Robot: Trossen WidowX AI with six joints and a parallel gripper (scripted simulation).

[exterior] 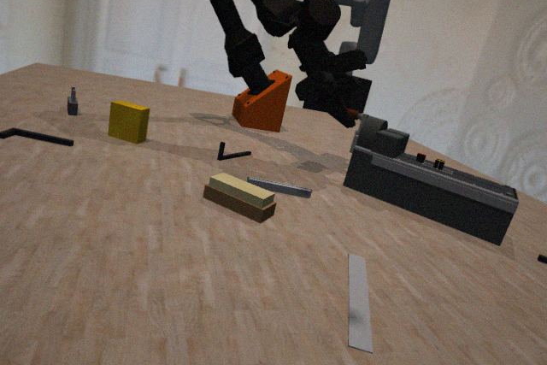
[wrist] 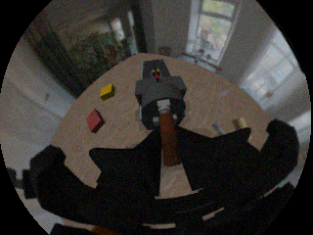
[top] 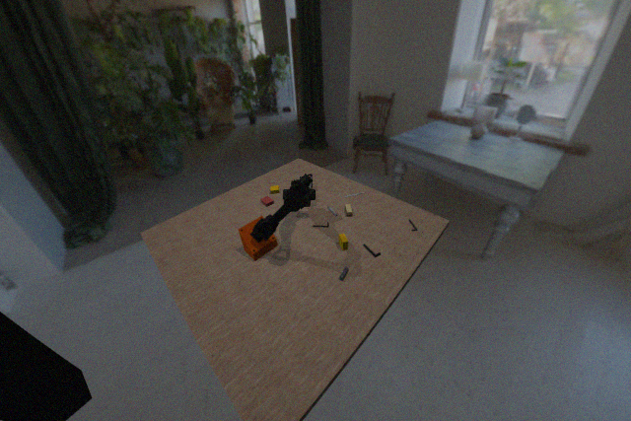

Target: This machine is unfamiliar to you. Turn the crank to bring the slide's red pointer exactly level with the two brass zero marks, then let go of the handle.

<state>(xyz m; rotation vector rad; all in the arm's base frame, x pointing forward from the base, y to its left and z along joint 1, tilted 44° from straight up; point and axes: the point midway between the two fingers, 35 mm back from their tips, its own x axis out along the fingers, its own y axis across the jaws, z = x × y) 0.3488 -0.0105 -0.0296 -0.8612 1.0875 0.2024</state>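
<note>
The brown crank handle lies 2 cm behind my gripper tip, 2 cm above it and 1 cm to the right of it. The rest, counted from my gripper tip: red pointer: 11 cm ahead, 7 cm to the left, 1 cm below; red block: 24 cm to the left, 9 cm below, 7 cm behind; grey bar: 17 cm to the right, 9 cm below, 8 cm ahead.
</note>
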